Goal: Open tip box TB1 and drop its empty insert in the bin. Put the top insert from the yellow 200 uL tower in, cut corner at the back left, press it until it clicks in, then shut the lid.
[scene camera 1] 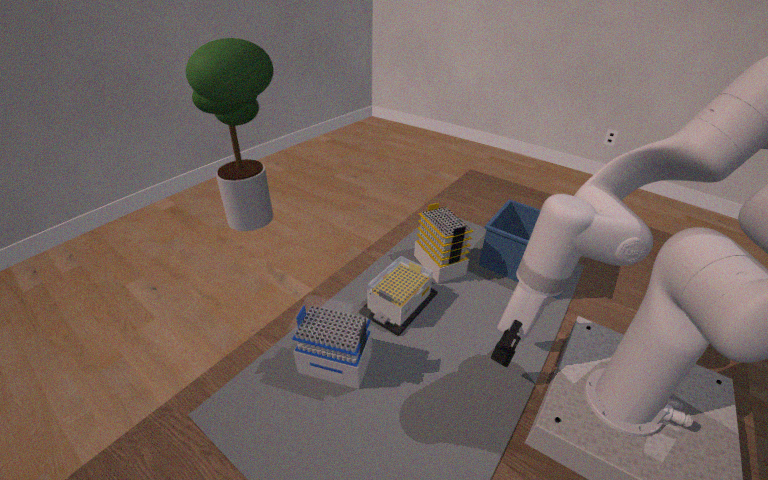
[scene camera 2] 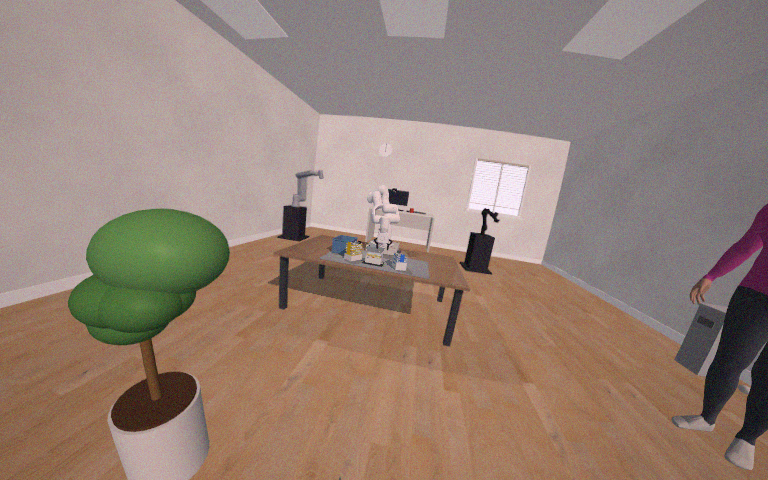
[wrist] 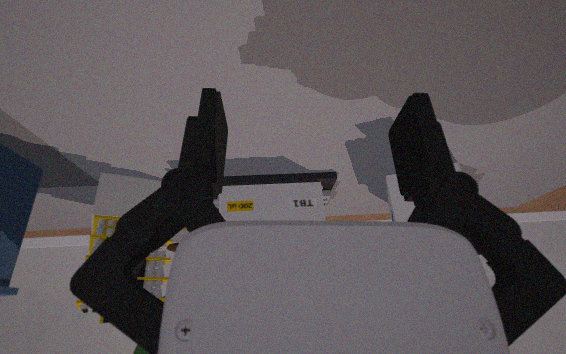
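Observation:
Tip box TB1 is white and sits on a black base. A yellow gridded insert is inside it, with clear lid walls around the top; I cannot tell for sure whether the lid is shut. The yellow tower is a stack of inserts on a white box, beside TB1. The blue bin stands past the tower. My gripper is open and empty, above the mat on the robot's side of TB1.
A white box with blue inserts stands on the other side of TB1 from the tower. All three stand on the grey mat. The arm's base plate is beside the mat. A person stands away from the table.

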